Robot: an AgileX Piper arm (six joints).
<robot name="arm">
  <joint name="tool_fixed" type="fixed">
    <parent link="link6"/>
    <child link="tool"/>
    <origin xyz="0 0 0"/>
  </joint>
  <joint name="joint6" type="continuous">
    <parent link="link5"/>
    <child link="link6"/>
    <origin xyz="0 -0.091 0" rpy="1.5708 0 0"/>
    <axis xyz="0 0 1"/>
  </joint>
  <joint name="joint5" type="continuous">
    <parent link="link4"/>
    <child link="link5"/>
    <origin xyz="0 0 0" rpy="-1.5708 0 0"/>
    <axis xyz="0 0 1"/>
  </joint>
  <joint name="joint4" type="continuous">
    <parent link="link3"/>
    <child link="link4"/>
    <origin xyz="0.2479 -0.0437 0" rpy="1.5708 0 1.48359"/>
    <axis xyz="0 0 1"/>
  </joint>
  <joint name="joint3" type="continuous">
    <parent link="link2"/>
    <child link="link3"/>
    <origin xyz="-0.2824 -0.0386 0"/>
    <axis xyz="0 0 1"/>
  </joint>
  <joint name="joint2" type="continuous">
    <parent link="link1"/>
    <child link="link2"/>
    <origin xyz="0 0 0" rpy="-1.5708 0 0"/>
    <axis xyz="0 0 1"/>
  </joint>
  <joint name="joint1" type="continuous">
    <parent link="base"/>
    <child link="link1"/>
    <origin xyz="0 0 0.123"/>
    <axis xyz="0 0 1"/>
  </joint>
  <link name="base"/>
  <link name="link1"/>
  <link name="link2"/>
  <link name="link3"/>
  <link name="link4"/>
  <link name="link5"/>
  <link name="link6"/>
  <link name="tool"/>
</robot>
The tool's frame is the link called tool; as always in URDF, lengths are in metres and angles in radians. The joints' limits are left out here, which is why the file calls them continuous.
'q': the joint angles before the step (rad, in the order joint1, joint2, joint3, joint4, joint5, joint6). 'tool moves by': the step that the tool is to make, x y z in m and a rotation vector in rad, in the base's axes. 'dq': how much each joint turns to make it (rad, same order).
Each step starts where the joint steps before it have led.
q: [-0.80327 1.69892 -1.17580 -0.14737 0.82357 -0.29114]
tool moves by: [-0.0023 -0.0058 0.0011 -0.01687 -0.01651 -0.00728]
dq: [-0.01760 0.00174 -0.00404 0.00197 -0.02247 -0.00869]
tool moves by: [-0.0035 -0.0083 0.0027 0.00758 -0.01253 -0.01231]
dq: [-0.02876 0.00898 -0.02340 0.02768 0.00878 -0.03088]
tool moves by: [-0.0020 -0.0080 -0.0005 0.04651 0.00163 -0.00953]
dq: [-0.02797 0.02568 -0.03750 0.04907 0.04538 -0.04446]
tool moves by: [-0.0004 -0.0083 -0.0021 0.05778 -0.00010 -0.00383]
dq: [-0.02622 0.03469 -0.04408 0.05528 0.05279 -0.04801]
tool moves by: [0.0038 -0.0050 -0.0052 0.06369 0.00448 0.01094]
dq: [-0.01021 0.04109 -0.04103 0.04880 0.05331 -0.04065]
